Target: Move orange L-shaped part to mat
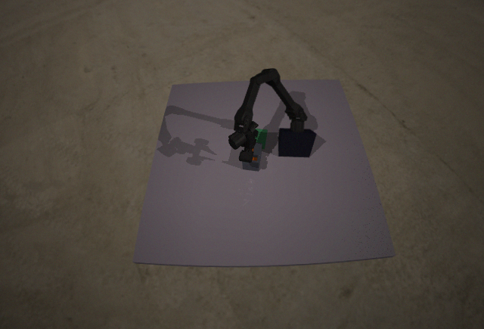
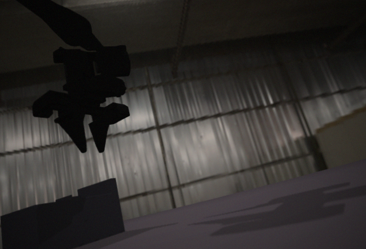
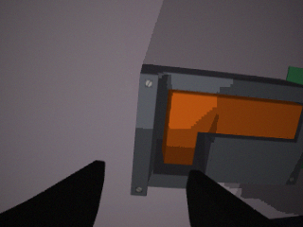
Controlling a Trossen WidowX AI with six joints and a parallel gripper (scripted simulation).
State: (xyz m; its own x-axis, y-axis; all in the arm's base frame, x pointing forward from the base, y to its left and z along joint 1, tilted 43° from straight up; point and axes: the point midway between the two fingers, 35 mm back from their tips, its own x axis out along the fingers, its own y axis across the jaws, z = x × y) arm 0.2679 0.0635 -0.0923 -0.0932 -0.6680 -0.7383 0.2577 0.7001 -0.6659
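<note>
My gripper tip is now 2 cm past the orange L-shaped part, 5 cm to the left of it and 10 cm above it. Round my gripper tip: green mat: 6 cm behind, 22 cm to the right, 16 cm below.
</note>
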